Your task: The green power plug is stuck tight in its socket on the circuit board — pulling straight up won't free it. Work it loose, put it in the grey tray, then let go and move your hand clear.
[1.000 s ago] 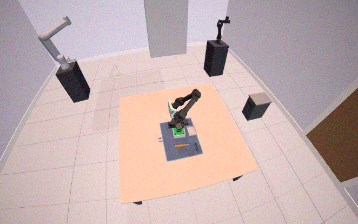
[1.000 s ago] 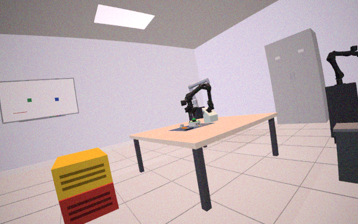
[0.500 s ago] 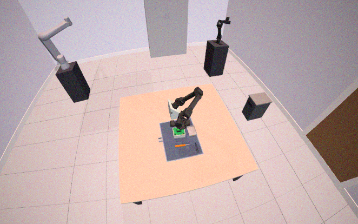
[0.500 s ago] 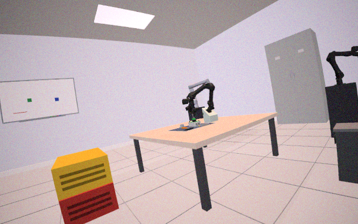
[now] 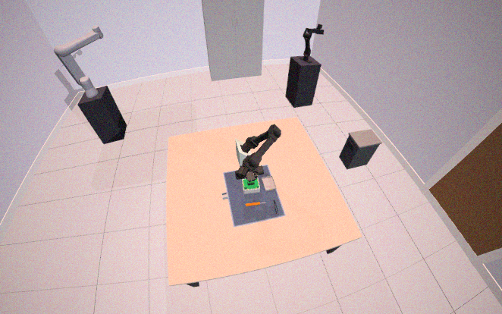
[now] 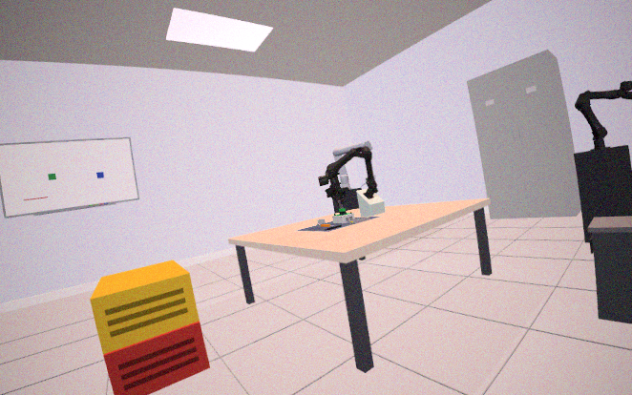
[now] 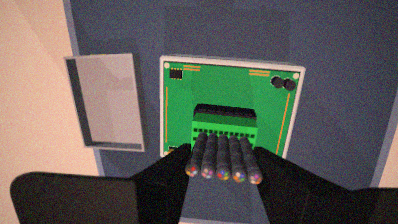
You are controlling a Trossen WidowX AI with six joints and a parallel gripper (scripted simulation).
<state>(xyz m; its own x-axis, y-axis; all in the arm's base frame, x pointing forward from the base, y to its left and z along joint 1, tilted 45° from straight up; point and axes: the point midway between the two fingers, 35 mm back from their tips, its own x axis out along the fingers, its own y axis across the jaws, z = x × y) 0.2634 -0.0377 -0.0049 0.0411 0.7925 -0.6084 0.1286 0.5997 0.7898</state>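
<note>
Now: gripper tip 30 mm above the green power plug. Round my gripper tip: blue mat (50 mm ahead, 120 mm below).
</note>
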